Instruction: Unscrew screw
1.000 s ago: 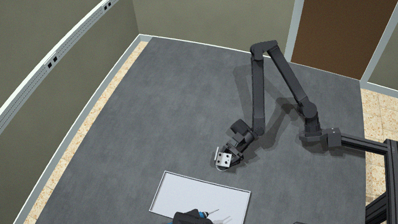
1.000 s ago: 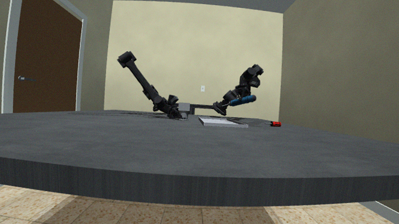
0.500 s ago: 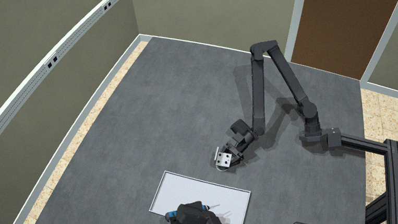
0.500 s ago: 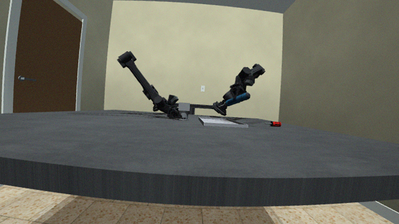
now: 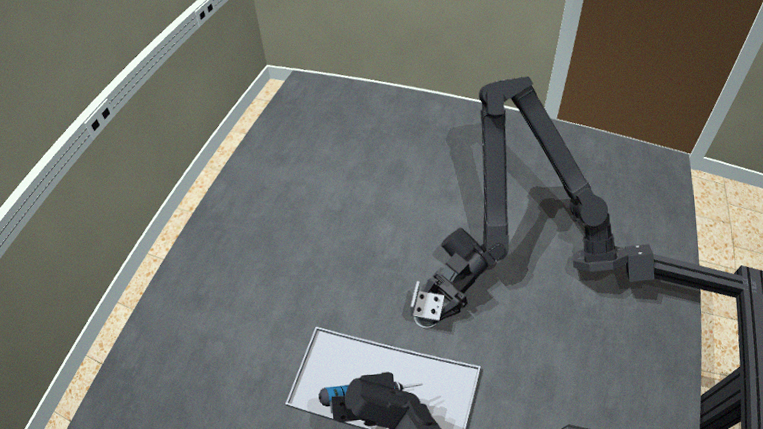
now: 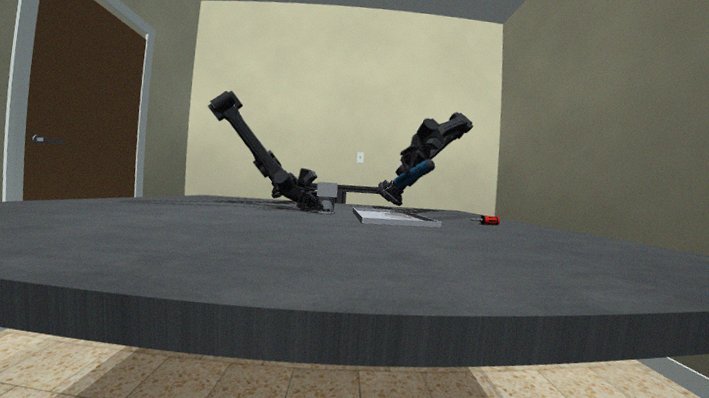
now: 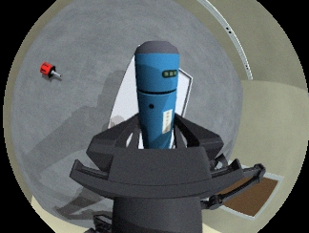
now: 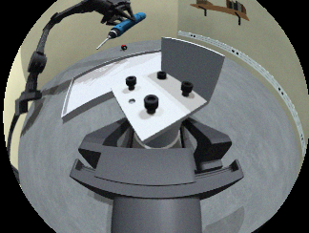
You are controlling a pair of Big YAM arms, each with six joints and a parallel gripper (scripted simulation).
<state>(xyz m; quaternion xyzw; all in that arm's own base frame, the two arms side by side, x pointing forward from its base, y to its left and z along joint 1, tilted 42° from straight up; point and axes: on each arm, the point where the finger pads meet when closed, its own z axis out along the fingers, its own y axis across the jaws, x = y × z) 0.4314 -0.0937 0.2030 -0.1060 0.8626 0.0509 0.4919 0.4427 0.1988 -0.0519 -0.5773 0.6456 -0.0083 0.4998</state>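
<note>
Now: the grey bracket 5 cm above my right hand. Round my right hand: flat white tray: 22 cm to the left, 4 cm ahead, 2 cm below; red-handled screwdriver: 55 cm to the left, 10 cm ahead, 1 cm below.
</note>
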